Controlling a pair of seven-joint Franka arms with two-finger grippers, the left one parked.
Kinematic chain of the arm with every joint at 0, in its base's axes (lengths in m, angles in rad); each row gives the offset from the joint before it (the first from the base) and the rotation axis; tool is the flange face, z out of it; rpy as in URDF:
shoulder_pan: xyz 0 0 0.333 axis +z
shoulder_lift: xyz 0 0 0 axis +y
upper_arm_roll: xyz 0 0 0.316 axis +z
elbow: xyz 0.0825 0 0 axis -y
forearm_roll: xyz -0.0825 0 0.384 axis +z
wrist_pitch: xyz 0 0 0 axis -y
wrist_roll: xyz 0.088 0 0 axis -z
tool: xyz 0 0 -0.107 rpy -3.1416 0 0
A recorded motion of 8 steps. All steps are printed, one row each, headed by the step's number.
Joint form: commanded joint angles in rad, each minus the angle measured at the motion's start. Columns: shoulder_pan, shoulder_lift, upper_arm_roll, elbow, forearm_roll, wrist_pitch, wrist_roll.
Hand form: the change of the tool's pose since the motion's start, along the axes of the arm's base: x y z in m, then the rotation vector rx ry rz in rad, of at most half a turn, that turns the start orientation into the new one. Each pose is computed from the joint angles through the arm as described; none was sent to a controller.
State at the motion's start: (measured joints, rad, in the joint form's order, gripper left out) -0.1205 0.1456 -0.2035 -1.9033 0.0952 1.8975 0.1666
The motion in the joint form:
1: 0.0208 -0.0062 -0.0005 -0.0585 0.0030 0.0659 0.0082
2: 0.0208 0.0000 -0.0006 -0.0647 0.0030 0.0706 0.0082
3: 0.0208 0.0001 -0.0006 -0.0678 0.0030 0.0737 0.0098
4: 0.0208 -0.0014 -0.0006 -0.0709 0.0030 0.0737 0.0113
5: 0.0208 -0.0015 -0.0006 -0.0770 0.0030 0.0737 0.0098
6: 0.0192 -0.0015 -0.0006 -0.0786 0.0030 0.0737 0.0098
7: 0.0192 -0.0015 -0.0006 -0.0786 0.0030 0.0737 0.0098
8: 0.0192 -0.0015 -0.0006 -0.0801 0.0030 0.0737 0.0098
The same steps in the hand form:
1: -0.0028 0.0118 -0.0180 -0.0043 -0.0121 0.0054
2: -0.0034 0.0119 -0.0239 -0.0035 -0.0044 0.0049
3: -0.0038 0.0119 -0.0251 -0.0038 -0.0041 0.0030
4: -0.0046 0.0121 -0.0256 -0.0032 -0.0025 0.0014
5: -0.0061 0.0125 -0.0283 -0.0012 0.0031 0.0028
6: -0.0067 0.0117 -0.0290 -0.0007 0.0046 0.0011
7: -0.0067 0.0117 -0.0290 -0.0007 0.0046 0.0011
8: -0.0071 0.0118 -0.0296 -0.0003 0.0060 0.0011

